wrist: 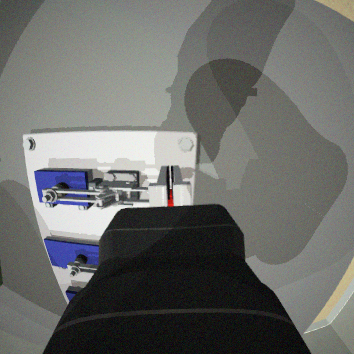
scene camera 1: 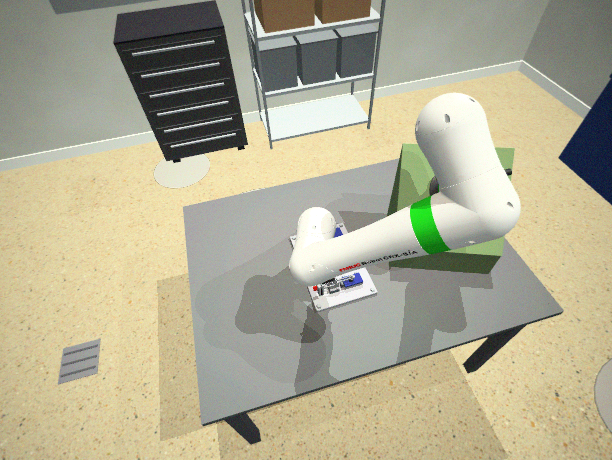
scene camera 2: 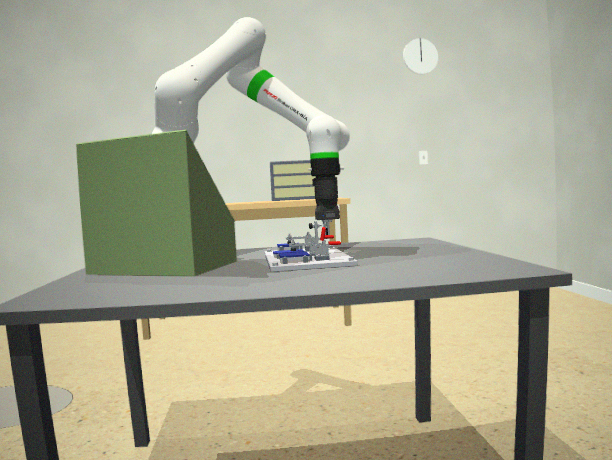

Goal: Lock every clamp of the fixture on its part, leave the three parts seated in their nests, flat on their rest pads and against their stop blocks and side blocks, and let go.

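Places are measured from the arm's base along level axes (x back, y right, z up), in metres.
Pixels of known places: gripper, fingertip midpoint: [wrist: 169, 175] [scene camera 1: 320, 293] [scene camera 2: 326, 238]; arm's base, origin of the base link: [scene camera 2: 154, 174].
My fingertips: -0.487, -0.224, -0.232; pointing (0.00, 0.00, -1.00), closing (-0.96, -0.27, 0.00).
Ahead of a thing's pixels: the offset from my fingertips to its top centre, as dx, dy, dz. "spot": to the spot under its first point. Level surfaces: height alone.
The white fixture plate {+0.059, +0.145, -0.034} [scene camera 1: 345, 299] [scene camera 2: 300, 267] [wrist: 120, 150] bears blue parts. The outer blue part {+0.123, +0.046, -0.008} [scene camera 1: 356, 281] [wrist: 42, 180] lies under a lowered clamp arm [wrist: 80, 192]. The middle blue part {+0.110, +0.156, -0.018} [wrist: 57, 250] and a third blue part {+0.083, +0.263, -0.013} [wrist: 73, 291] are partly hidden by the gripper body. In scene camera 2, a black clamp tip {spot: +0.030, +0.259, +0.061} [scene camera 2: 311, 226] stands high on a raised arm; which clamp it belongs to is unclear. One red handle {spot: -0.002, +0.254, +0.037} [scene camera 2: 323, 234] is steep, and another red handle [scene camera 2: 334, 243] lies low. My gripper [scene camera 2: 326, 231] [wrist: 169, 175] is shut and empty among the handles, with red showing at its fingertips.
The plate sits on the grey table {dz -0.049} [scene camera 1: 240, 220] [scene camera 2: 400, 280]. The green robot pedestal [scene camera 1: 440, 262] [scene camera 2: 135, 210] stands on the base side of the fixture. The forearm [scene camera 1: 380, 240] covers much of the fixture in scene camera 1.
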